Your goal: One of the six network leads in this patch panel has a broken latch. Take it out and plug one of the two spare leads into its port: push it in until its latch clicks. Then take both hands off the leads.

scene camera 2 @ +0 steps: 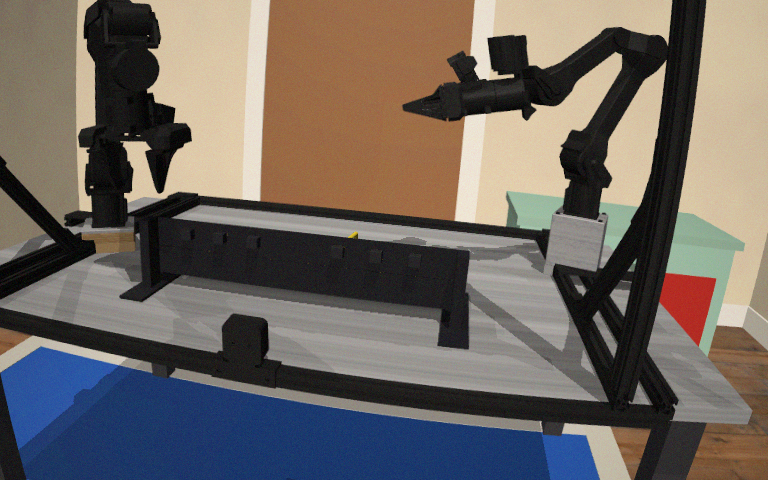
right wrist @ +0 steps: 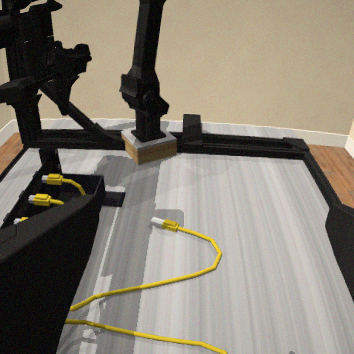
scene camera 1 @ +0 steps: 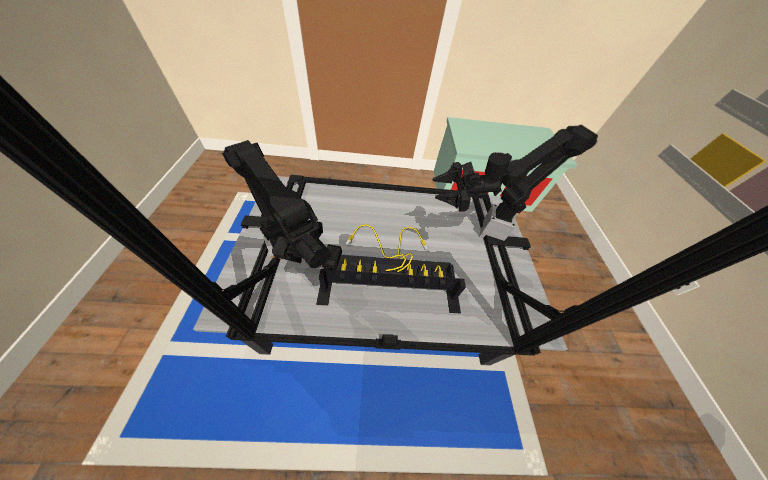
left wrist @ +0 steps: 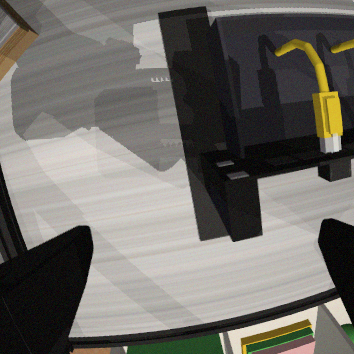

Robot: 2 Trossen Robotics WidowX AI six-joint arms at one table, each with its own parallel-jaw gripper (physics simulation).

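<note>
The black patch panel stands across the middle of the grey table. Six yellow leads are plugged into it, three on the left and three on the right. Two spare yellow leads lie behind it, with their plug ends on the table; one spare plug also shows in the right wrist view. My left gripper is open and empty at the panel's left end, near the leftmost plug. My right gripper is open and empty, high above the table's far right.
A black frame rail runs round the table, with a small camera block at the front. Slanted black posts stand at both front corners. A teal cabinet stands behind the right arm.
</note>
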